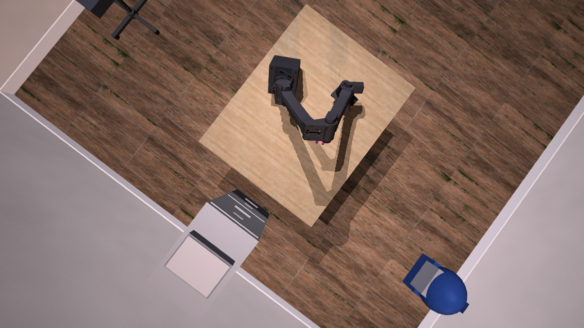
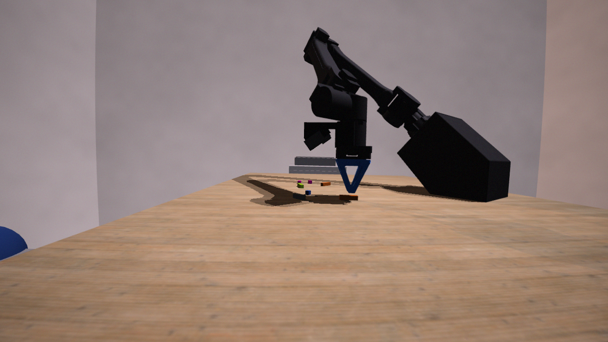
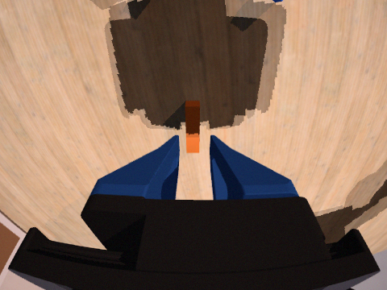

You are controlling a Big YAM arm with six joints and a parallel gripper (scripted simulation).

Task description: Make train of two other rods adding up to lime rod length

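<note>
The blue rod is 80 mm to the right of my hand, 70 mm ahead of it and 20 mm below it. Round my hand: grey rod: 110 mm ahead, 30 mm to the right, 20 mm below; lime rod: 210 mm to the right, 50 mm ahead, 20 mm below.
</note>
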